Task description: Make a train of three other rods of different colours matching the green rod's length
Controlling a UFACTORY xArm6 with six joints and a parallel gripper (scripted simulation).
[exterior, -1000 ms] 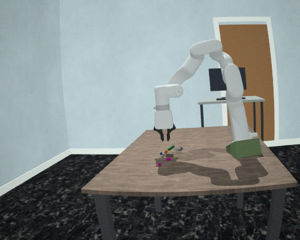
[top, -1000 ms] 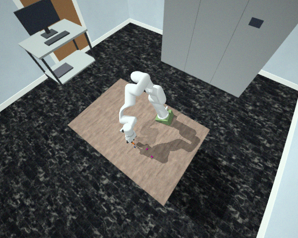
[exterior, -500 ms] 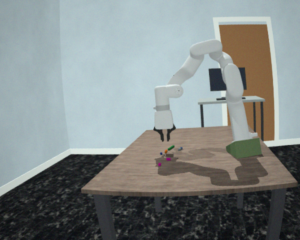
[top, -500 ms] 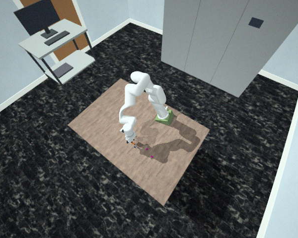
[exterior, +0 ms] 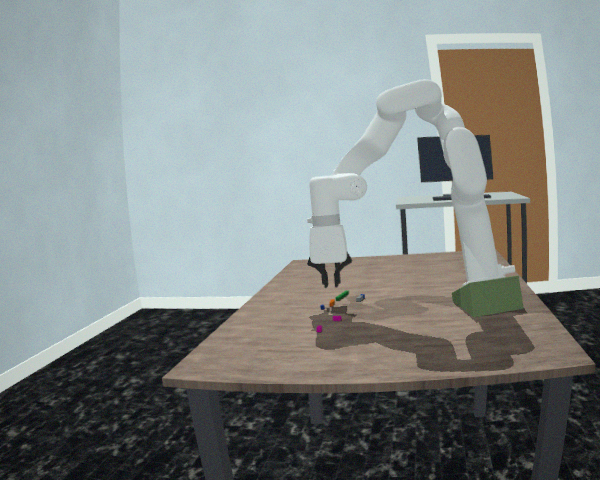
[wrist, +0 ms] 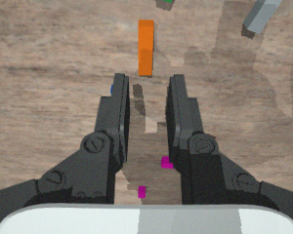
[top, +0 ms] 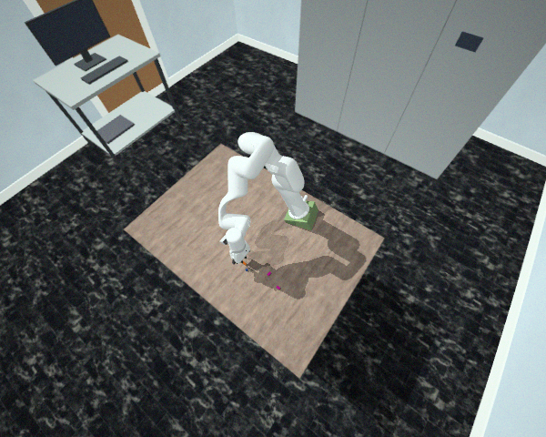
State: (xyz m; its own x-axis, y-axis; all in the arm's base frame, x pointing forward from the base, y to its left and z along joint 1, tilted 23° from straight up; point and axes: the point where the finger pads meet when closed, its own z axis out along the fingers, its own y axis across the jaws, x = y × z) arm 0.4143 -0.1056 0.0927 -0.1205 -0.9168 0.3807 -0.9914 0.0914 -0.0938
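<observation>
Now: hand 70 mm above the orange rod. Round my hand: green rod: 70 mm to the right, 70 mm below, 30 mm behind; grey rod: 80 mm behind, 70 mm below, 20 mm to the right.
</observation>
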